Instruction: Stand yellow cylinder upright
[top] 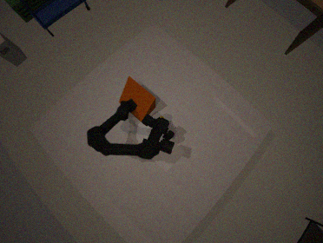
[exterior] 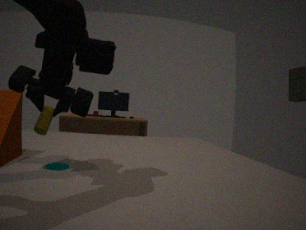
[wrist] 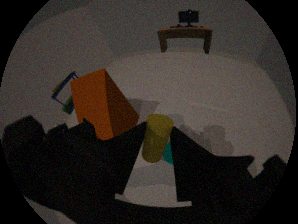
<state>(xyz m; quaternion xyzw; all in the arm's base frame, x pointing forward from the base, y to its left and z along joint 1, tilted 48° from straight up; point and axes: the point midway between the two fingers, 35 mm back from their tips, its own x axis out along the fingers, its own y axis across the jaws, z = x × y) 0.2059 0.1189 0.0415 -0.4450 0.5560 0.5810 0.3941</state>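
Now: the cyan circle 3 cm ahead of my gripper tip, 2 cm to the right of it and 13 cm below it. From my gripper tip the other things lie so: yellow tall cylinder: 1 cm to the right, 2 cm below.
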